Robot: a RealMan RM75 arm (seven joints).
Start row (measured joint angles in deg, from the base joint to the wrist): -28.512, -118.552, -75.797, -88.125, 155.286, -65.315, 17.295
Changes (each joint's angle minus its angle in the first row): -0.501, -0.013, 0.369, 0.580, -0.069, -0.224, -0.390; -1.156, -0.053, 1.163, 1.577, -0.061, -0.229, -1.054; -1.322, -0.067, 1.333, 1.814, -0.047, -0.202, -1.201; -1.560, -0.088, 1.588, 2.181, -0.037, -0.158, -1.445; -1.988, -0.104, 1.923, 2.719, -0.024, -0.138, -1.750; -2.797, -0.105, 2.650, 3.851, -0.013, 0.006, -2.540; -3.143, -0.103, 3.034, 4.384, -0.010, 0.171, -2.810; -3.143, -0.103, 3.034, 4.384, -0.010, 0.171, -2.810
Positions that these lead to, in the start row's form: -29.013, -118.565, -75.428, -87.545, 155.217, -65.539, 16.905; -29.668, -118.605, -74.634, -86.548, 155.225, -65.544, 16.241; -29.834, -118.619, -74.464, -86.311, 155.239, -65.517, 16.094; -30.072, -118.640, -74.209, -85.944, 155.249, -65.473, 15.850; -30.500, -118.656, -73.874, -85.406, 155.262, -65.453, 15.545; -31.309, -118.657, -73.147, -84.274, 155.273, -65.309, 14.755; -31.655, -118.655, -72.763, -83.741, 155.276, -65.144, 14.485; -31.655, -118.655, -72.763, -83.741, 155.276, -65.144, 14.485
